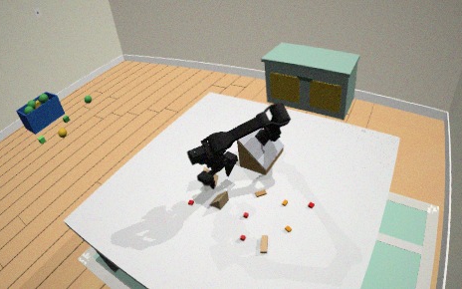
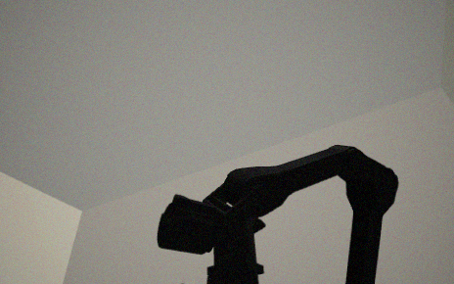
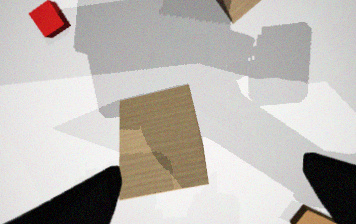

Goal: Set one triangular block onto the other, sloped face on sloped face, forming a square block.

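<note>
My gripper tip is now 80 mm above the wooden triangular block, 40 mm short of it and 20 mm to the right of it.
</note>
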